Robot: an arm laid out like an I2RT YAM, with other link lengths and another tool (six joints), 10 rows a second.
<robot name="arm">
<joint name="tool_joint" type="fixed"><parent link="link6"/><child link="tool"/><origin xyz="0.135 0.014 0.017" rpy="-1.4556 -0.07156 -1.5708"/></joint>
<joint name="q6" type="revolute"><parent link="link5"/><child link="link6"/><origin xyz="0.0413 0 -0.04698"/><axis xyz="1 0 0"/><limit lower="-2.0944" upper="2.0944"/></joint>
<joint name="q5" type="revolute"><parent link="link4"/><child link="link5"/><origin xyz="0.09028 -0.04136 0.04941"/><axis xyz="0 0 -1"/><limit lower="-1.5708" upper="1.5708"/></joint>
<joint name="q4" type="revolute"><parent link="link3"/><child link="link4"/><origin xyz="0.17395 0.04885 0.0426"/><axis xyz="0 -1 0"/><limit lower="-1.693" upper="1.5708"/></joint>
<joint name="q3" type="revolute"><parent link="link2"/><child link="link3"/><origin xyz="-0.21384 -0.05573 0"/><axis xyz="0 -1 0"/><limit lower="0" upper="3.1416"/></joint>
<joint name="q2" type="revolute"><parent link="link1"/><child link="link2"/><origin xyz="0.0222 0.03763 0.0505"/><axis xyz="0 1 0"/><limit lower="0" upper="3.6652"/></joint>
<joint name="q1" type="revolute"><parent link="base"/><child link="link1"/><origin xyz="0 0 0.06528"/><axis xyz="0 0 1"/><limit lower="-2.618" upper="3.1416"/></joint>
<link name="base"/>
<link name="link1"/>
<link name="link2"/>
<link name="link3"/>
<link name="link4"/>
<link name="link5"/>
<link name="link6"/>
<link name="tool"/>
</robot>
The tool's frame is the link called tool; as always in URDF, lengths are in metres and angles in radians.
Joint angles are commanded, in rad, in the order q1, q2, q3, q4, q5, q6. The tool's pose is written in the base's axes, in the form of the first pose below.
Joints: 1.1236 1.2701 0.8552 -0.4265 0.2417 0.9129
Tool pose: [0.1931, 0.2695, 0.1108], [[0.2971, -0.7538, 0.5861], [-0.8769, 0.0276, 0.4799], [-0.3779, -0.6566, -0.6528]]
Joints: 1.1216 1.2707 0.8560 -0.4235 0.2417 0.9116
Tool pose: [0.1939, 0.2698, 0.1114], [[0.2969, -0.7524, 0.5880], [-0.8763, 0.0298, 0.4808], [-0.3793, -0.6580, -0.6505]]
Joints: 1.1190 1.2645 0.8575 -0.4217 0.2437 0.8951
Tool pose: [0.1949, 0.2699, 0.1143], [[0.3089, -0.7437, 0.5928], [-0.8741, 0.0237, 0.4852], [-0.3749, -0.6681, -0.6427]]
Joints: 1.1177 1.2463 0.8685 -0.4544 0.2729 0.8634
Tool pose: [0.1972, 0.2639, 0.1186], [[0.3221, -0.7213, 0.6131], [-0.8839, 0.0028, 0.4677], [-0.3391, -0.6926, -0.6367]]
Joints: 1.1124 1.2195 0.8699 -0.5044 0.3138 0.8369
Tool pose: [0.1999, 0.2512, 0.1192], [[0.3193, -0.7006, 0.6381], [-0.9031, -0.0208, 0.4290], [-0.2873, -0.7132, -0.6394]]
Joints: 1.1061 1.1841 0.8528 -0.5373 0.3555 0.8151
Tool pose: [0.2024, 0.2373, 0.1189], [[0.3111, -0.6790, 0.6650], [-0.9191, -0.0371, 0.3922], [-0.2416, -0.7332, -0.6356]]
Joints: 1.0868 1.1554 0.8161 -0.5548 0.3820 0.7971
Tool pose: [0.2052, 0.2215, 0.1117], [[0.2925, -0.6704, 0.6819], [-0.9355, -0.0529, 0.3493], [-0.1981, -0.7401, -0.6426]]
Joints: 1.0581 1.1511 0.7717 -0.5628 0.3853 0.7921
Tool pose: [0.2065, 0.2059, 0.0960], [[0.2636, -0.6860, 0.6782], [-0.9514, -0.0686, 0.3004], [-0.1595, -0.7243, -0.6707]]
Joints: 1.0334 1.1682 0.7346 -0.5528 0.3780 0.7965
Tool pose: [0.2072, 0.1957, 0.0803], [[0.2365, -0.7081, 0.6653], [-0.9621, -0.0753, 0.2619], [-0.1354, -0.7021, -0.6991]]
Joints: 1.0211 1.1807 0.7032 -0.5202 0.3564 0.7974
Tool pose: [0.2063, 0.1943, 0.0707], [[0.2324, -0.7232, 0.6504], [-0.9624, -0.0743, 0.2613], [-0.1406, -0.6867, -0.7132]]
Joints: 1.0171 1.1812 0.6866 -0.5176 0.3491 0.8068
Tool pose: [0.2044, 0.1912, 0.0651], [[0.2230, -0.7340, 0.6414], [-0.9647, -0.0714, 0.2536], [-0.1404, -0.6753, -0.7240]]
